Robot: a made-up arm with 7 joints.
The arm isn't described. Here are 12 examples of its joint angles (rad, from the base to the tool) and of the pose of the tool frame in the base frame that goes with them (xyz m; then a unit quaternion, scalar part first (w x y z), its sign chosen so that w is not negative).
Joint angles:
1: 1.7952 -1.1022 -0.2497 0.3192 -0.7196 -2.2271 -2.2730
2: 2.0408 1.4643 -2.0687 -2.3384 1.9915 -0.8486 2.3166
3: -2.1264 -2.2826 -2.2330 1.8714 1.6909 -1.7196 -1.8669
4: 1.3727 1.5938 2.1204 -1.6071 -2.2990 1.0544 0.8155
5: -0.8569 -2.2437 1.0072 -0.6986 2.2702 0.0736 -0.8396
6: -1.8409 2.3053 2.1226 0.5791 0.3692 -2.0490 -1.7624
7: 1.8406 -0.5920 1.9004 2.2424 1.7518 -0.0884 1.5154
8: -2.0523 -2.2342 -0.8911 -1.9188 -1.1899 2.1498 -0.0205
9: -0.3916 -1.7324 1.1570 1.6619 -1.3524 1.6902 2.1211
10: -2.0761 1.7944 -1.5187 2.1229 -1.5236 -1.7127 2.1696
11: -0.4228 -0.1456 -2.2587 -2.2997 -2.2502 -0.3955 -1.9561
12: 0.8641 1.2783 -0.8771 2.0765 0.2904 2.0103 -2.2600
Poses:
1: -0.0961 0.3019 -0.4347 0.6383 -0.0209 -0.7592 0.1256
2: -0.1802 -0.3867 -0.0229 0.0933 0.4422 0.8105 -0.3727
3: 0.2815 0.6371 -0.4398 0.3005 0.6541 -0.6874 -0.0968
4: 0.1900 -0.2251 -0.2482 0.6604 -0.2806 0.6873 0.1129
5: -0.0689 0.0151 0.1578 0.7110 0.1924 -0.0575 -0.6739
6: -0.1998 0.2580 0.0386 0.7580 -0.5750 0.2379 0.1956
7: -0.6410 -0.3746 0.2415 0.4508 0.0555 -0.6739 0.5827
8: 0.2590 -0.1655 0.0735 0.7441 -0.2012 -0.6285 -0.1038
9: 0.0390 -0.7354 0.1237 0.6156 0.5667 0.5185 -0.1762
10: 0.7501 0.2344 -0.0074 0.3475 -0.4125 0.8380 -0.0830
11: -0.1328 0.3977 0.0827 0.2779 0.6541 -0.3573 -0.6060
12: 0.1347 0.2711 0.3608 0.2629 -0.3057 0.8841 0.2361
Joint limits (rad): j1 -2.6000..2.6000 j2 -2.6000..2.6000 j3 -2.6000..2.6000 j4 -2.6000..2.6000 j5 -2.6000..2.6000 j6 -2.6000..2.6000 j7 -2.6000..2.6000
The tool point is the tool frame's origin. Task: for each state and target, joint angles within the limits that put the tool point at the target. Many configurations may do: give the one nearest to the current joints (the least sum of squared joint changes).
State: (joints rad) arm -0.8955 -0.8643 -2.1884 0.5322 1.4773 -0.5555 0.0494
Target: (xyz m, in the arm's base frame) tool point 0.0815 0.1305 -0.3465
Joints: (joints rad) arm -0.9033 -1.0884 -2.5225 0.5986 1.4689 -0.5153 -0.5640
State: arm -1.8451 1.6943 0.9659 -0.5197 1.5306 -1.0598 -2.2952
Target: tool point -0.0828 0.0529 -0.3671
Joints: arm -1.9123 1.8161 0.5040 -0.3940 1.2964 -1.1268 -2.1681
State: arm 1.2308 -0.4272 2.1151 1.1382 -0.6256 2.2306 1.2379
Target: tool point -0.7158 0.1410 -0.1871
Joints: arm 1.3496 -0.1251 1.9777 1.7632 -0.9625 2.3868 1.3399
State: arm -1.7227 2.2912 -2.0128 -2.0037 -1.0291 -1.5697 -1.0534
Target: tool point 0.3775 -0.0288 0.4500
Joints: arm -1.6391 2.0734 -1.9438 -1.9891 -1.0254 -1.5827 -1.4399
